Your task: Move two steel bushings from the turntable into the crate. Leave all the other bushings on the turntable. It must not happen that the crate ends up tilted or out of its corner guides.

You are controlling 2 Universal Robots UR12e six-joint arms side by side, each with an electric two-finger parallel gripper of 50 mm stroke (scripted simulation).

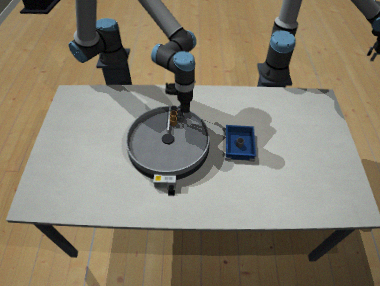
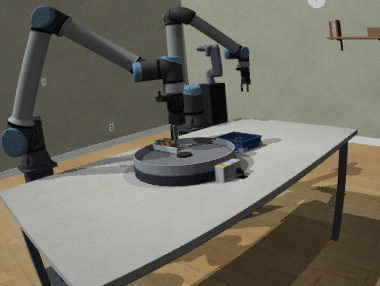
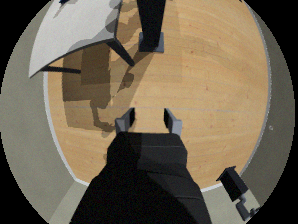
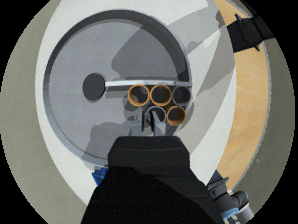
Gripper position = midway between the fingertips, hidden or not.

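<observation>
Here are my left gripper [image 3: 149, 113] and my right gripper [image 4: 147, 117], which I can both see. There is a blue crate [image 1: 233, 132] as well.
</observation>
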